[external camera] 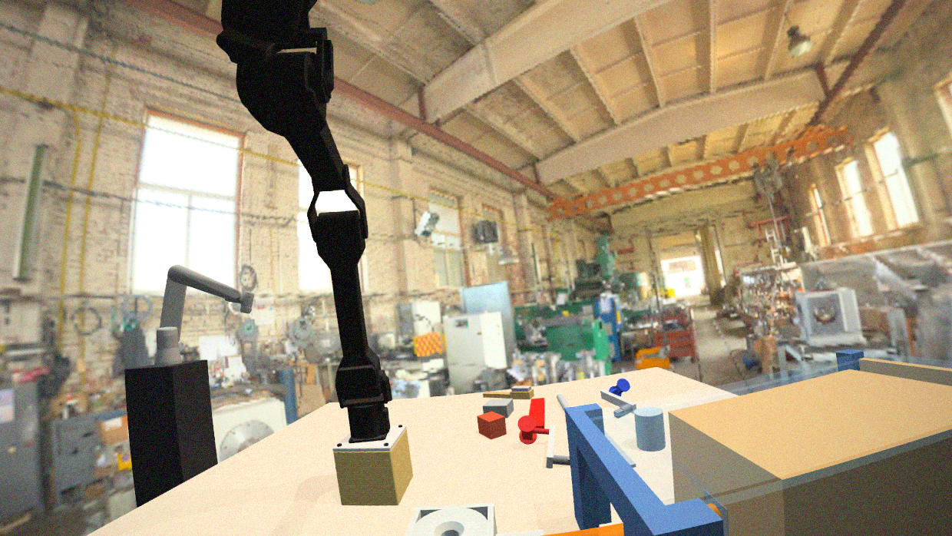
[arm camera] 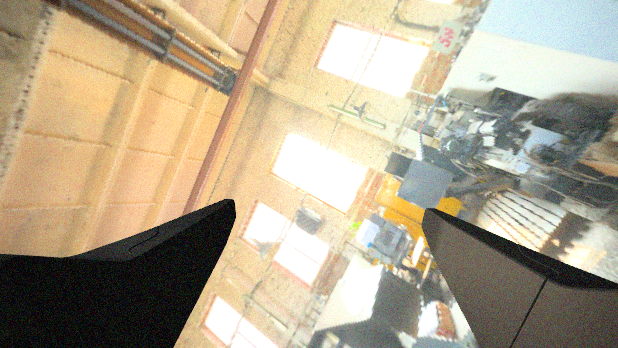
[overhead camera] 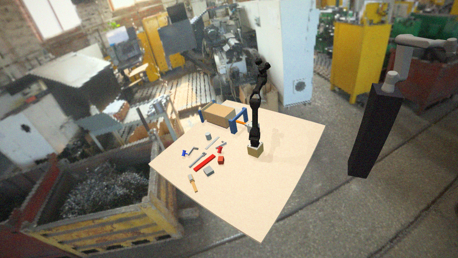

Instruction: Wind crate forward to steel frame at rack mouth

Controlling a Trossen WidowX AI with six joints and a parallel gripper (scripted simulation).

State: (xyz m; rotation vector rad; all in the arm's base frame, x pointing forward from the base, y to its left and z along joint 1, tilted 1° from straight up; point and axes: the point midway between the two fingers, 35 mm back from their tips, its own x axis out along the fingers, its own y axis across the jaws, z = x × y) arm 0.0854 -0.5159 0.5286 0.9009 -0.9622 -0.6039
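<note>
Now: the red-knobbed winch handle 240 mm ahead of my gripper tip, 580 mm to the left of it and 610 mm below it. The rest, counted from my gripper tip: blue steel frame 180 mm ahead, 240 mm to the left, 530 mm below; grey winch 260 mm to the left, 600 mm below; tan crate 430 mm ahead, 190 mm to the left, 600 mm below.
</note>
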